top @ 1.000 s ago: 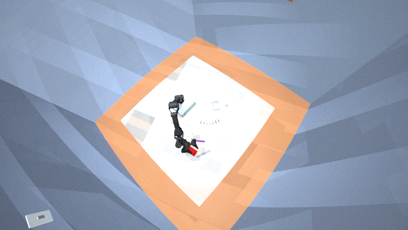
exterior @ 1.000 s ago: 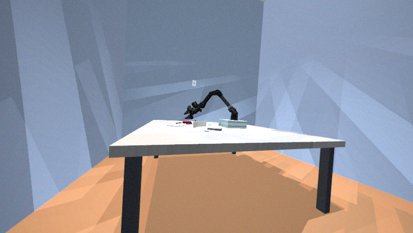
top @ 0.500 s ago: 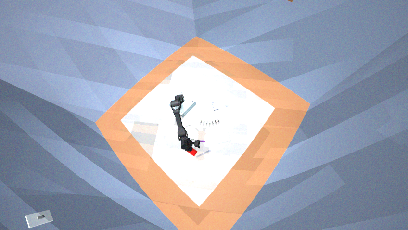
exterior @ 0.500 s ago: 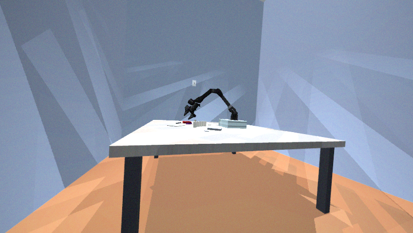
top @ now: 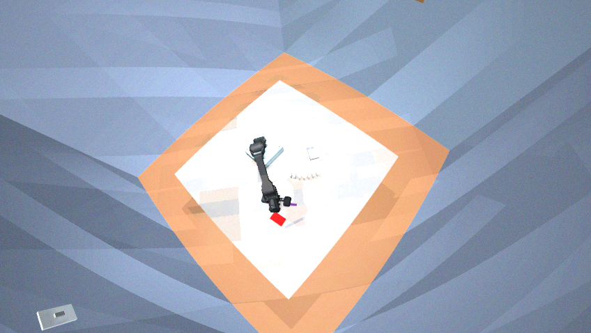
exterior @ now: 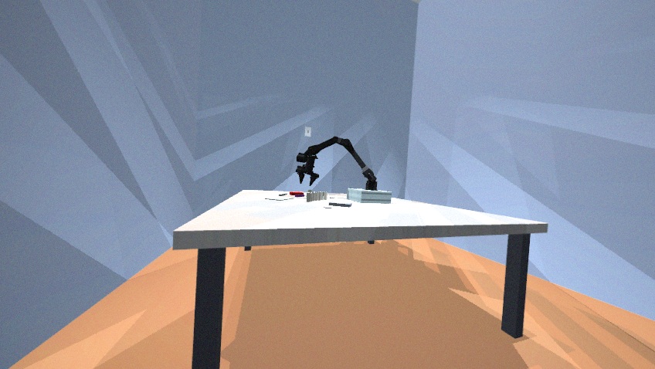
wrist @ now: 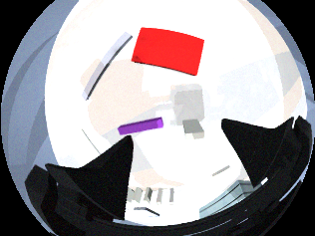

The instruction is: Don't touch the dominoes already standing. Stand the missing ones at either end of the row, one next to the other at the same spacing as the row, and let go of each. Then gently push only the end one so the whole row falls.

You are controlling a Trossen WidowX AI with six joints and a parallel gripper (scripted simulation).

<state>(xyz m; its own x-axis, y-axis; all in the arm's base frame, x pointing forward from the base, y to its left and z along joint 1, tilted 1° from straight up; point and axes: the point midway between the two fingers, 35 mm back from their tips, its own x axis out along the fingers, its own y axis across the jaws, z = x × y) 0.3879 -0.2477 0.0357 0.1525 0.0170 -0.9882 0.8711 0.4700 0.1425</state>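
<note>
My gripper tip is 5 cm short of the purple stick, 5 cm to the right of it and 7 cm above it. Round my gripper tip: red block: 4 cm ahead, 8 cm to the right, 7 cm below; grey pen: 15 cm ahead, 3 cm to the right, 8 cm below; flat grey slab: 7 cm behind, 46 cm to the left, 7 cm below.
</note>
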